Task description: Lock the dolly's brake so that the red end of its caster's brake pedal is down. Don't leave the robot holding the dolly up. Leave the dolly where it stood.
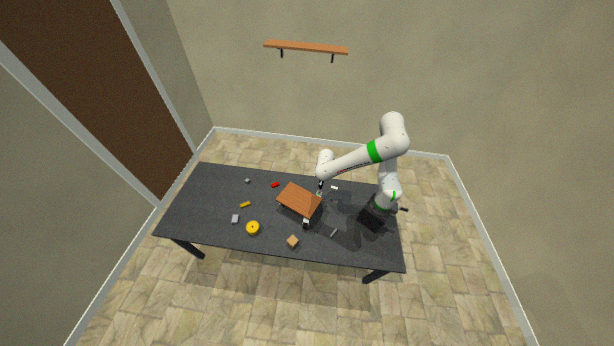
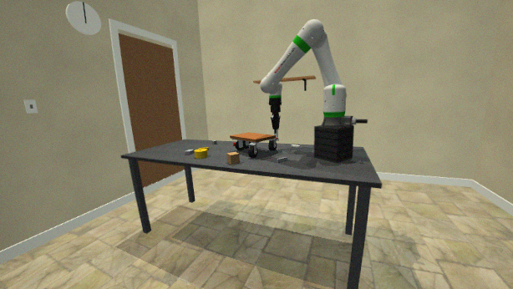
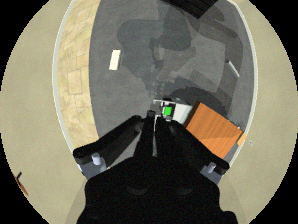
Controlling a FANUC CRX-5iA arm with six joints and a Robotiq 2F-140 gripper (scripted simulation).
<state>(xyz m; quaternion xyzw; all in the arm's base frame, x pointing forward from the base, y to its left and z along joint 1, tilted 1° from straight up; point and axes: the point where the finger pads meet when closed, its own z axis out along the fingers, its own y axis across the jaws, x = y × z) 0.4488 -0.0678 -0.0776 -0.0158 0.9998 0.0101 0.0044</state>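
Now: the caster brake pedal 4 cm below my hand and 1 cm to the left of it. Also, from my hand: white piece (13 cm to the right, 12 cm below, 11 cm behind); then tan cube (44 cm to the left, 10 cm below, 8 cm ahead); then red block (39 cm ahead, 11 cm below, 1 cm to the left).
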